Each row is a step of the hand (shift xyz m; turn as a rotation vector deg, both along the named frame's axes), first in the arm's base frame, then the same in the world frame.
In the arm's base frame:
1: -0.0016 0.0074 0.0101 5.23 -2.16 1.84
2: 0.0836 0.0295 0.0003 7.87 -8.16 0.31
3: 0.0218 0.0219 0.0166 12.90 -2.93 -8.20
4: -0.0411 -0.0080 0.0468 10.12 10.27 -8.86
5: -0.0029 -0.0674 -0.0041 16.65 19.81 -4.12
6: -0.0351 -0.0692 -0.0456 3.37 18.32 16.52
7: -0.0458 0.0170 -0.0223 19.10 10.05 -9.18
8: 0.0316 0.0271 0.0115 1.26 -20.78 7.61
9: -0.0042 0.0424 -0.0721 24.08 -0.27 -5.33
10: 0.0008 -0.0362 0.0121 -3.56 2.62 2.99
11: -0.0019 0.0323 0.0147 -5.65 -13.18 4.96
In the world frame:
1: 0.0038 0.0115 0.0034 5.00 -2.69 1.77
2: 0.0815 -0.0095 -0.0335 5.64 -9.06 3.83
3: 0.0303 0.0170 -0.0049 7.99 -11.48 -6.83
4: -0.0210 0.0342 0.0483 7.81 -0.72 -15.00
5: -0.0174 -0.0523 0.0391 17.38 6.51 -18.50
6: -0.0626 -0.0630 0.0146 12.89 21.29 0.64
7: -0.0465 0.0188 -0.0191 15.77 -4.50 -16.77
8: 0.0382 0.0145 -0.0139 -0.05 -12.30 18.44
9: -0.0228 -0.0039 -0.0805 19.71 -12.24 -8.36
10: -0.0018 -0.0215 0.0315 -1.57 4.93 1.32
11: 0.0102 0.0330 -0.0084 -5.81 -5.26 12.99

